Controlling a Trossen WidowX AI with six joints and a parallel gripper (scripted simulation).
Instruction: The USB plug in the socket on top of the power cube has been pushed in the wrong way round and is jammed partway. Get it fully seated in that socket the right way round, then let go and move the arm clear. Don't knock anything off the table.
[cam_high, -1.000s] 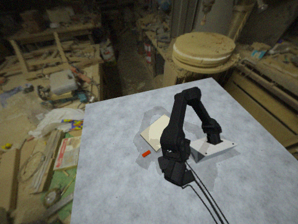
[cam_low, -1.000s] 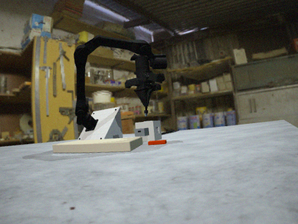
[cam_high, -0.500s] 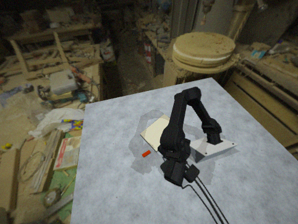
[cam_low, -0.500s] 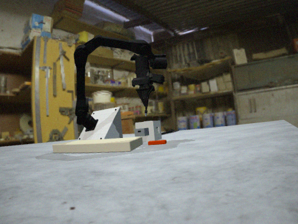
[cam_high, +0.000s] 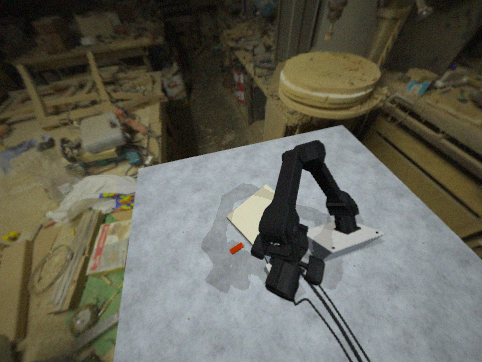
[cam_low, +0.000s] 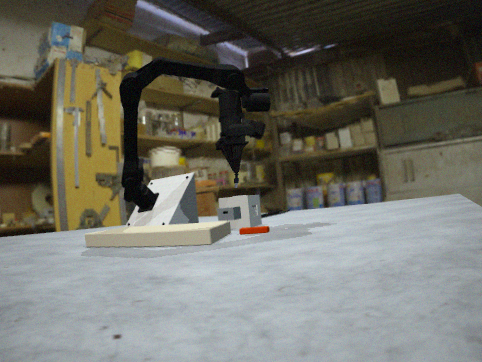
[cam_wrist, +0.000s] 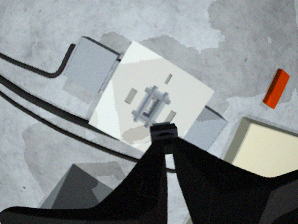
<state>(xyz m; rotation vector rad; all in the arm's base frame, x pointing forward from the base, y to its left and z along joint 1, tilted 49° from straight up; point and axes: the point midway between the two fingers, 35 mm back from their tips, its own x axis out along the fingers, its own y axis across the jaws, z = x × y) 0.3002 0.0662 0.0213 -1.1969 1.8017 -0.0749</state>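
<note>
My gripper tip is 20 mm above the USB plug. Also, from my gripper tip: flat beige board 40 mm behind, 240 mm to the right, 120 mm below; then orange block 110 mm ahead, 140 mm to the right, 130 mm below; then grey socket 10 mm to the left, 70 mm below.
</note>
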